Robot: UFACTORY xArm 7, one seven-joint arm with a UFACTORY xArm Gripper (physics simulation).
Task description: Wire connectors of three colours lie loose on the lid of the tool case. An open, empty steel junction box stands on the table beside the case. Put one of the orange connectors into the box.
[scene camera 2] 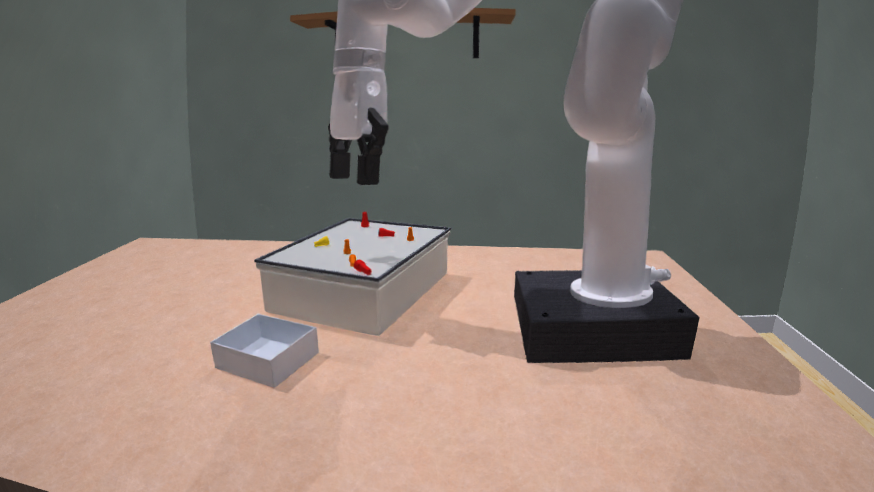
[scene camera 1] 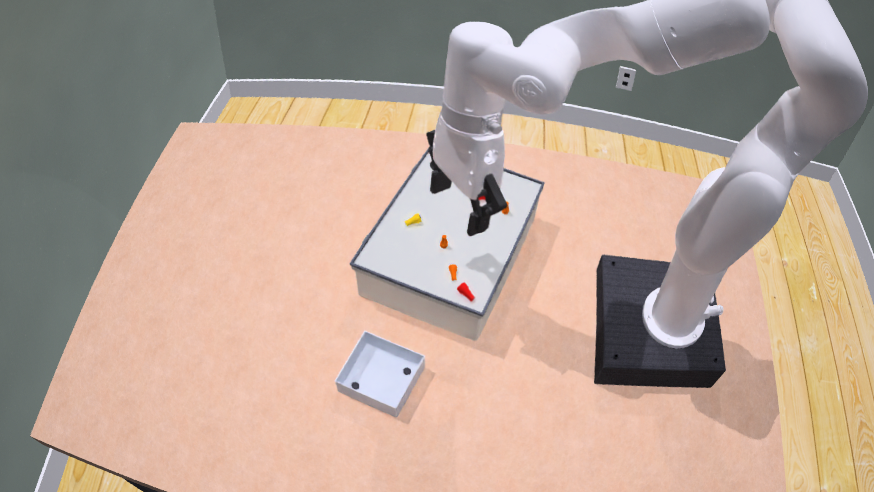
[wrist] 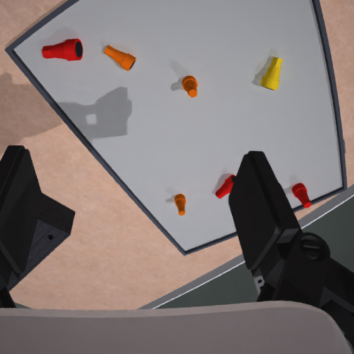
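Pixels of known places: gripper, fingertip midpoint: (scene camera 2: 352, 181) (scene camera 1: 458, 210); arm's base, link origin: (scene camera 2: 611, 293) (scene camera 1: 673, 318).
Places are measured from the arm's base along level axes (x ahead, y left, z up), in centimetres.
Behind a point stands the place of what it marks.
Observation:
My gripper (scene camera 1: 458, 205) {x 37.1, y -11.1, z 15.0 cm} (scene camera 2: 354, 174) {x 37.1, y -11.1, z 15.0 cm} (wrist: 137, 173) is open and empty, high above the case lid (scene camera 1: 391, 247) {x 46.6, y -14.4, z 3.0 cm} (scene camera 2: 299, 254) {x 46.3, y -14.7, z 3.0 cm} (wrist: 165, 135). One orange connector (scene camera 1: 444, 242) {x 38.5, y -14.2, z 4.2 cm} (scene camera 2: 346, 246) {x 38.6, y -14.2, z 4.2 cm} (wrist: 189, 86) stands upright near the lid's middle. A second orange connector (scene camera 1: 453, 271) {x 37.4, y -8.9, z 3.8 cm} (scene camera 2: 352, 259) {x 37.4, y -8.7, z 3.8 cm} (wrist: 120, 57) lies on its side near a red connector (scene camera 1: 466, 291) {x 35.8, y -5.0, z 4.1 cm} (scene camera 2: 362, 267) {x 35.8, y -4.7, z 3.8 cm} (wrist: 62, 50). A third orange connector (scene camera 1: 505, 207) (scene camera 2: 410, 234) {x 28.0, y -21.0, z 4.1 cm} (wrist: 180, 204) stands towards the back, partly hidden by a finger in scene camera 1. The steel box (scene camera 1: 380, 369) {x 48.9, y 2.8, z -5.5 cm} (scene camera 2: 244, 364) {x 50.6, y 9.4, z -3.6 cm} is open and empty.
A yellow connector (scene camera 1: 412, 219) {x 43.3, y -19.1, z 4.0 cm} (scene camera 2: 321, 242) {x 43.1, y -18.8, z 3.7 cm} (wrist: 272, 74) lies on the lid. Towards its back, one red connector (scene camera 2: 385, 232) {x 32.2, y -23.8, z 3.8 cm} (wrist: 226, 186) lies and another red connector (scene camera 2: 365, 219) {x 35.9, y -31.5, z 4.5 cm} (wrist: 301, 194) stands. The tool case (scene camera 1: 415, 308) {x 43.2, y -6.5, z -2.4 cm} (scene camera 2: 318, 299) {x 42.6, y -6.2, z -1.4 cm} is taller than the box.

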